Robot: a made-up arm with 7 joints.
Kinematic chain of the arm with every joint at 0, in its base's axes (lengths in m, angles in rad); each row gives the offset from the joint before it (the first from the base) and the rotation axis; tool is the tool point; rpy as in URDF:
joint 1: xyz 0 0 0.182 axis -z
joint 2: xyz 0 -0.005 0.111 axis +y
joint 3: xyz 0 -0.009 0.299 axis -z
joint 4: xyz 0 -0.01 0.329 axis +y
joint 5: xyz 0 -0.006 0.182 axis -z
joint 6: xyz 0 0 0.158 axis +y
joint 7: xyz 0 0 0.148 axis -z
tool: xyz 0 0 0 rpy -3.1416 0 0
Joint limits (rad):
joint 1: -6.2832..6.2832
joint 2: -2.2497..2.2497
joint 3: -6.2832..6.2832
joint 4: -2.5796..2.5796
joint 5: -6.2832..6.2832
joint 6: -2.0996..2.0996
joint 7: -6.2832..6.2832
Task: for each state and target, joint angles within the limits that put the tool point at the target. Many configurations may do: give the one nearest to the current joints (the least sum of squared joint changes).
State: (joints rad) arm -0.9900 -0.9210 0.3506 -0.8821 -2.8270 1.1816 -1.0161
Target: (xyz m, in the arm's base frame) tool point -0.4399 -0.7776 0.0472
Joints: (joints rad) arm -1.1524 -1.4376 0.2211 -0.7563 -2.8658 1.0174 -1.0161
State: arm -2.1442 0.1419 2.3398 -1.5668 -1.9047 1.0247 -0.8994
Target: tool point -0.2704 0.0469 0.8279
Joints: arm -2.2126 -0.2564 2.3080 -1.8428 -1.9951 1.1499 -0.8994
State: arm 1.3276 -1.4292 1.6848 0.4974 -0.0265 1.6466 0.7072
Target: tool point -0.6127 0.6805 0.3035
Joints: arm 1.1651 -1.5014 1.6985 0.4640 -0.0167 1.5717 0.7072
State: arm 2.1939 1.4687 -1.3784 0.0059 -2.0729 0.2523 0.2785
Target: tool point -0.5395 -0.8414 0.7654
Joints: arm 2.1077 1.1649 -1.3684 0.0007 -2.0609 0.4004 0.2785
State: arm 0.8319 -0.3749 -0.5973 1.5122 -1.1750 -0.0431 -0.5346
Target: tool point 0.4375 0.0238 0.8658
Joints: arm 0.7154 -0.0814 -0.7514 1.7383 -1.1739 0.0233 -0.5346
